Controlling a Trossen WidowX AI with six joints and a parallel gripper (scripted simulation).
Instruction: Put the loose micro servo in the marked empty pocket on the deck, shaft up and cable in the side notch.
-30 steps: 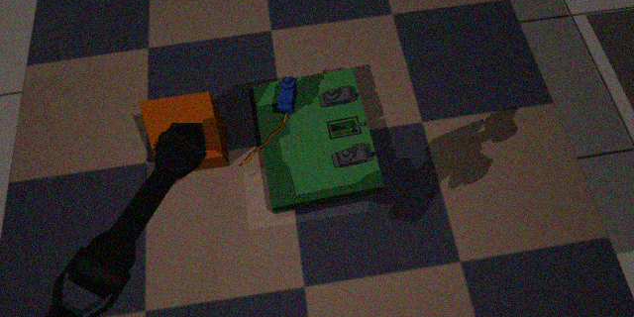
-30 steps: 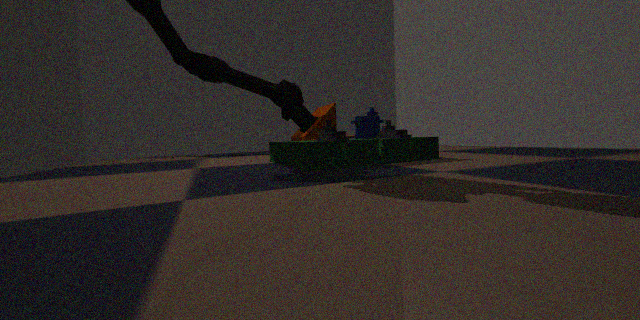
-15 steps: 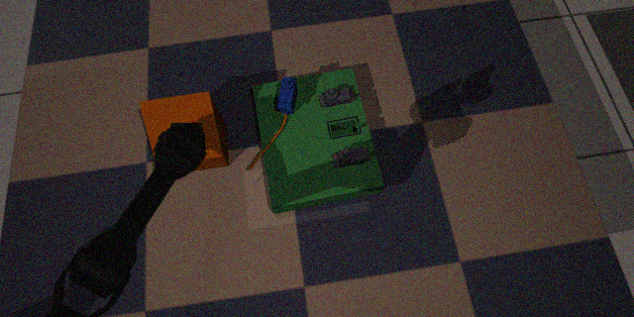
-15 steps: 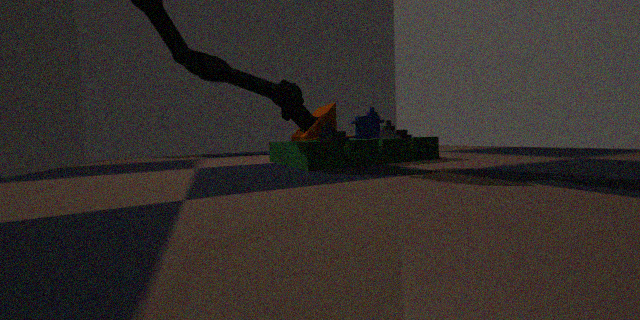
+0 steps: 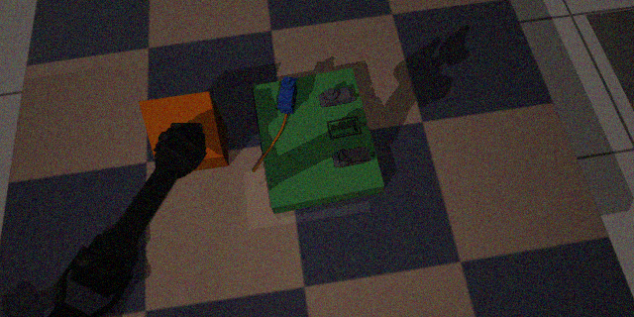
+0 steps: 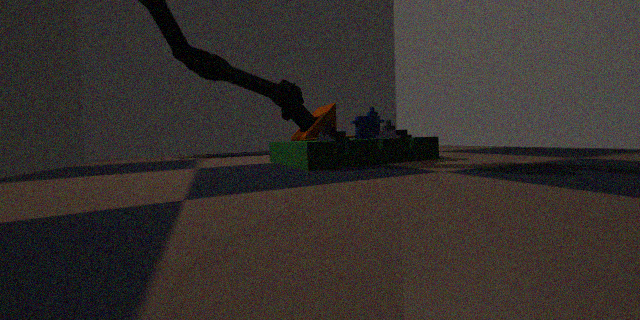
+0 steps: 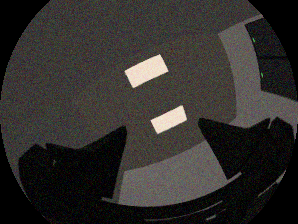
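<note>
Now: gripper tip 18 cm short of the green deck, 47 cm to the right of it and 70 cm above it.
</note>
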